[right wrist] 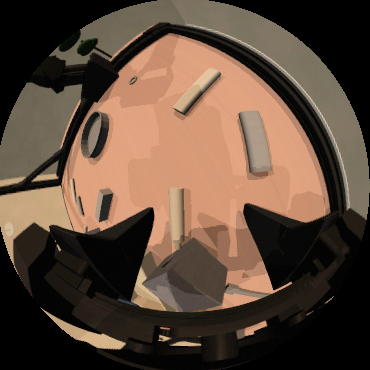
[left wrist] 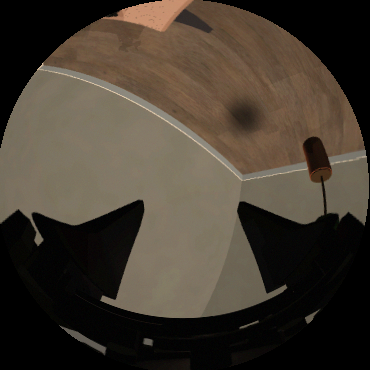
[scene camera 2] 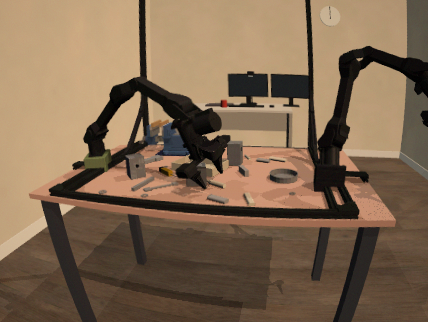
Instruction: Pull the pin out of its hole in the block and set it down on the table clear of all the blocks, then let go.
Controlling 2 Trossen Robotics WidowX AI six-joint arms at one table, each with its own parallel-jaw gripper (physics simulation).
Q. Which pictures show my right gripper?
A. The right wrist view and scene camera 2 only.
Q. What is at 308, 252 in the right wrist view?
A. My right gripper.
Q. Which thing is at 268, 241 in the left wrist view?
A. My left gripper.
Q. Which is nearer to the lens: the cream pin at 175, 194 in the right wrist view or the shallow tray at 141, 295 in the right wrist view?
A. The cream pin.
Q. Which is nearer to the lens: the shallow tray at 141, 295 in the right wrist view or the round dish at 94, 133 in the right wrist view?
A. The round dish.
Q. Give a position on a grey block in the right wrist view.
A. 208, 291
